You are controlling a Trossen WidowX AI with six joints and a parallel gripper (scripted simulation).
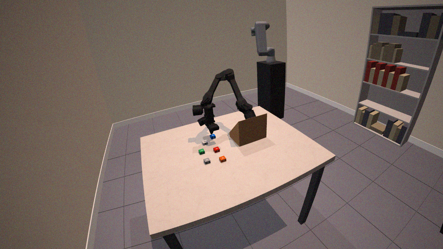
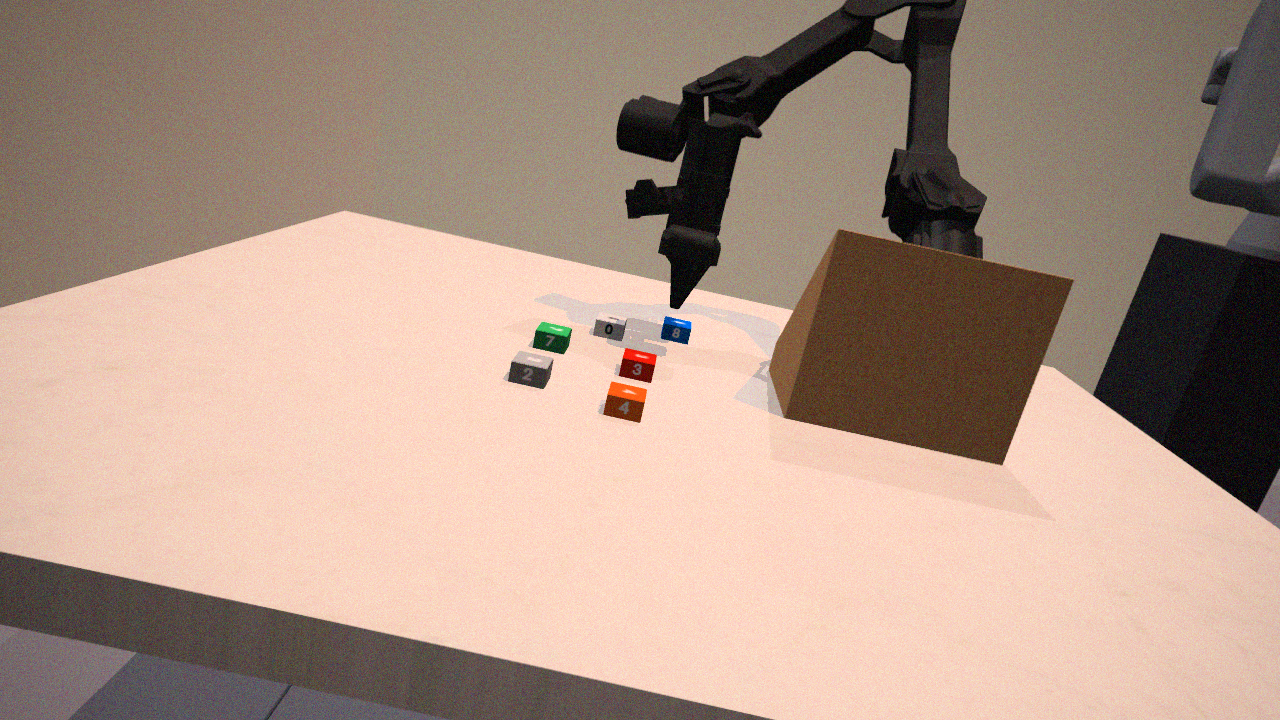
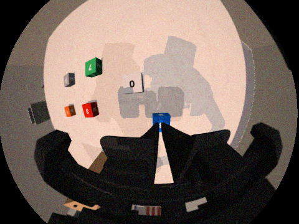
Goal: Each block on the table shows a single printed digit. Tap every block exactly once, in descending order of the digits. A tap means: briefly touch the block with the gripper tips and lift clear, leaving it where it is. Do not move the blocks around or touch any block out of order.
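The blue 8 block lies 10 mm behind my gripper tip and 30 mm below it. From my gripper tip the other things lie so: red block (40 mm ahead, 150 mm to the left, 30 mm below); green block (130 mm ahead, 120 mm to the left, 30 mm below); white block (70 mm ahead, 30 mm to the left, 30 mm below).
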